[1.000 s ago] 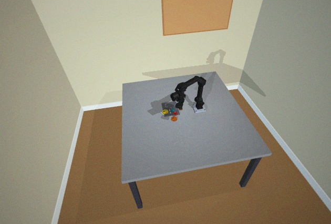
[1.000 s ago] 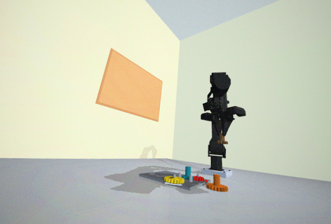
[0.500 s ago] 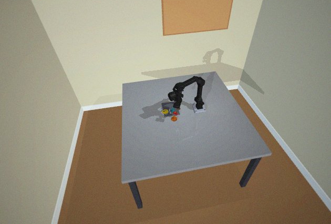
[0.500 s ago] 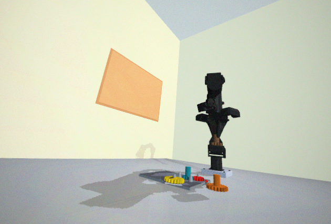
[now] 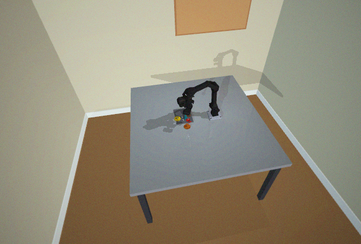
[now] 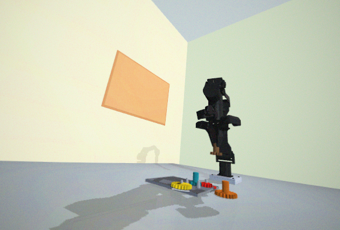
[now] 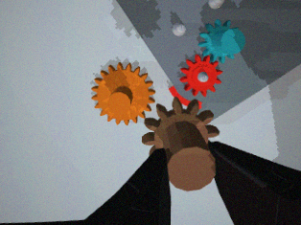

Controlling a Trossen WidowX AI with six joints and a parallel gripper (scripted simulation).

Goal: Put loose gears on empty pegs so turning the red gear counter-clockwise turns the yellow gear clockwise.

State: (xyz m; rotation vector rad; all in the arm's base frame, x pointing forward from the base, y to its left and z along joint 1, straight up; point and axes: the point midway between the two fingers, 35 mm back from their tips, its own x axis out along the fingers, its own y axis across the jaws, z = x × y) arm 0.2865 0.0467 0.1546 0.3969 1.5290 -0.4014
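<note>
My gripper tip is now 12 cm above the teal gear, 7 cm to the left of it and 1 cm short of it. Round my gripper tip: brown gear 1 cm below; then red gear 13 cm below, 4 cm to the right, 1 cm behind; then orange gear 13 cm below, 4 cm to the left, 2 cm ahead.
</note>
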